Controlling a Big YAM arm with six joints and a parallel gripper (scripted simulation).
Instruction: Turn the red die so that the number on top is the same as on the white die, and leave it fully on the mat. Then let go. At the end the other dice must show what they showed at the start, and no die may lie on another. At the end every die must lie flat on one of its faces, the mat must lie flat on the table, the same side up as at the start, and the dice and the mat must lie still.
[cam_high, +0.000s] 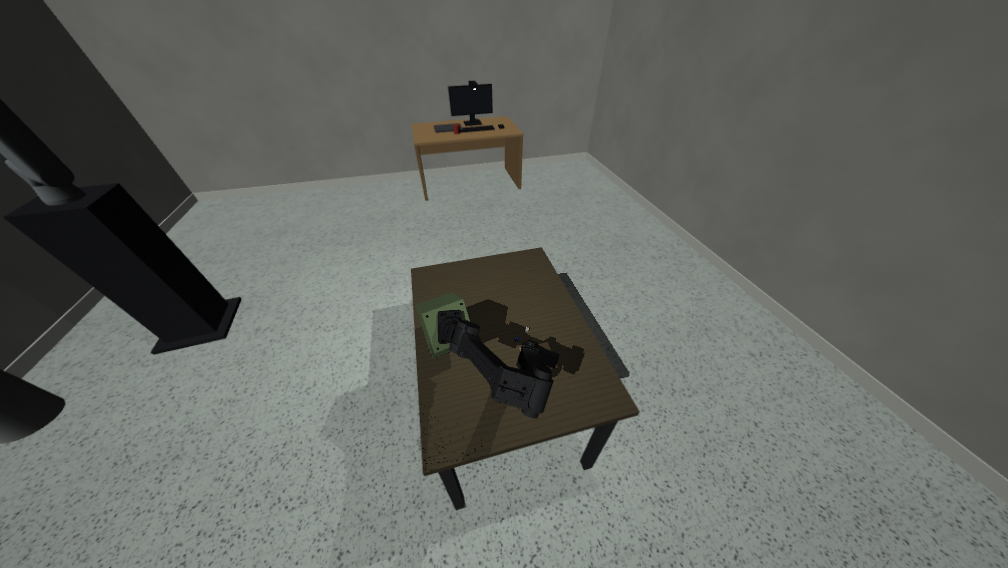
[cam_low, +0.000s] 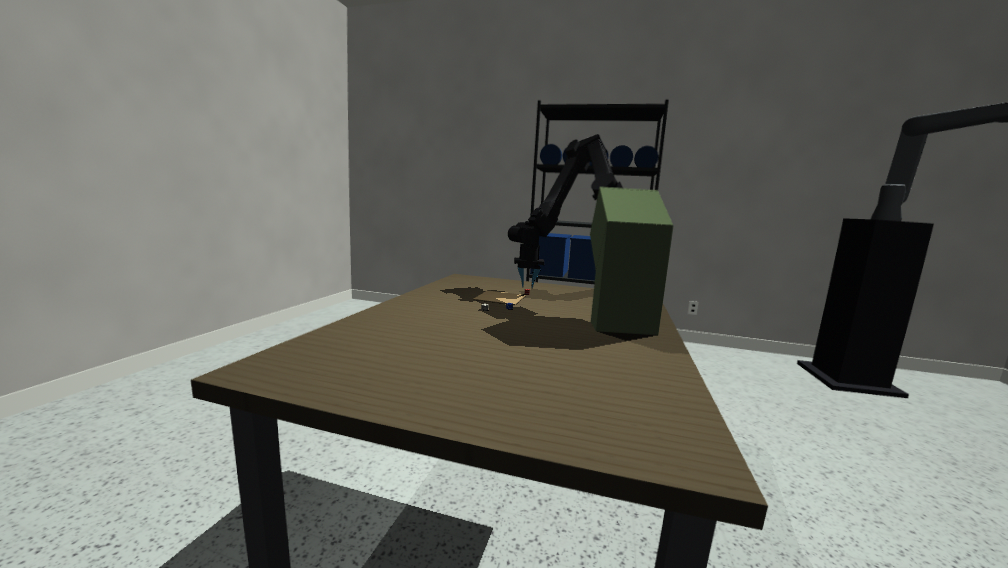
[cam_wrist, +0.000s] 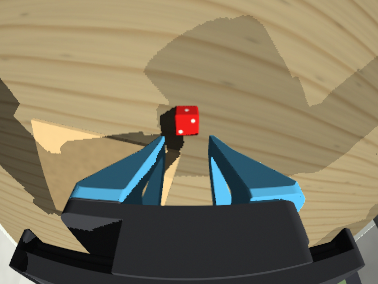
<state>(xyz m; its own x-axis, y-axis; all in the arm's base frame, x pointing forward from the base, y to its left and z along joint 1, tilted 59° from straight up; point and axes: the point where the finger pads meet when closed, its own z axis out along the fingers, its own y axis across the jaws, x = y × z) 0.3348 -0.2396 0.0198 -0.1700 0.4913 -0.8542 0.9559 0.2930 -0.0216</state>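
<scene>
Right now the red die is 20 mm below my hand and 10 mm to the right of it. From my hand the other things lie so: tan mat (90 mm to the left, 80 mm ahead, 30 mm below); white die (250 mm to the left, 90 mm ahead, 20 mm below); blue die (210 mm to the left, 20 mm below, 20 mm ahead).
</scene>
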